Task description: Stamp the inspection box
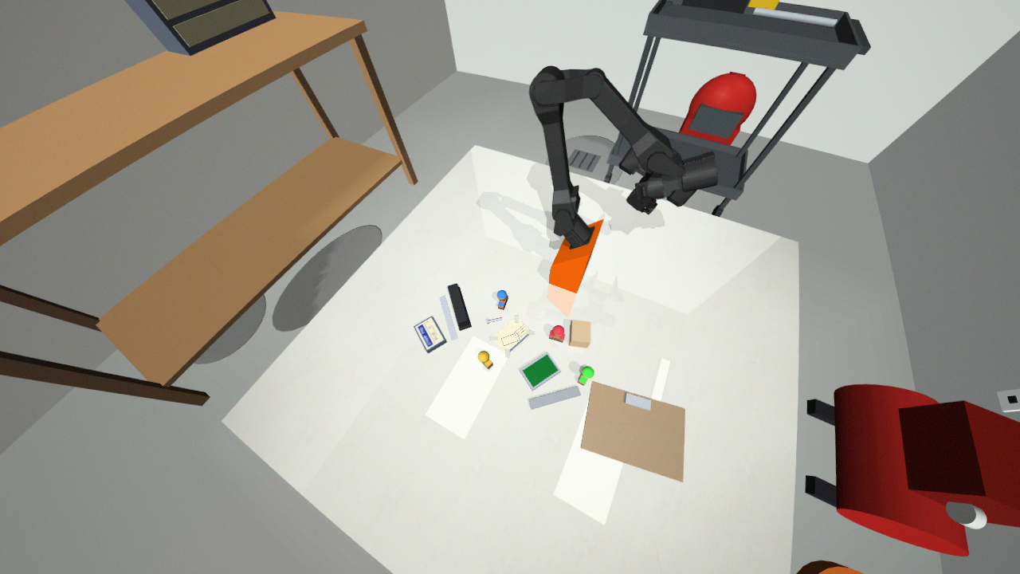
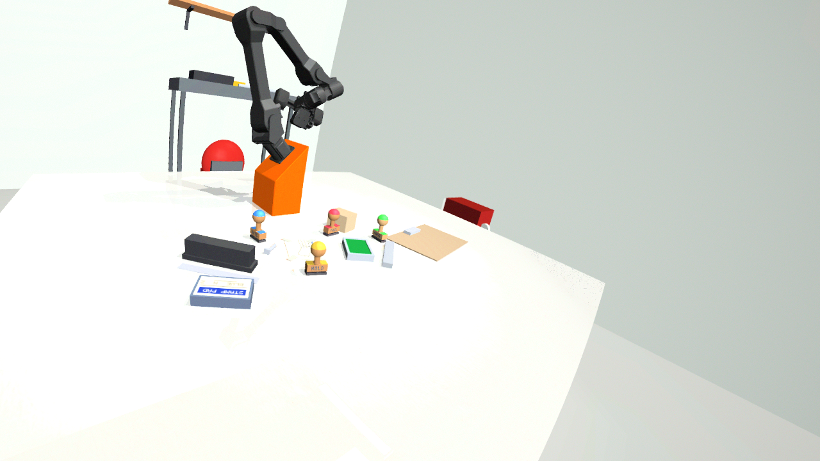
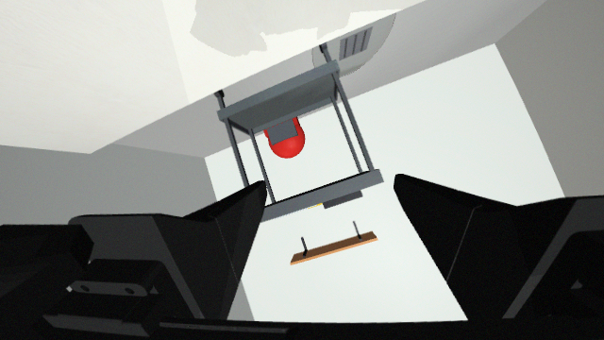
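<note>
Right now the green stamp is 53 cm ahead of my gripper tip, 24 cm below it and 1 cm to the left of it. The rest, counted from my gripper tip: cream card 50 cm ahead, 26 cm below, 21 cm to the right; then blue stamp 42 cm ahead, 28 cm to the right, 24 cm below; then red stamp 46 cm ahead, 24 cm below, 9 cm to the right.
</note>
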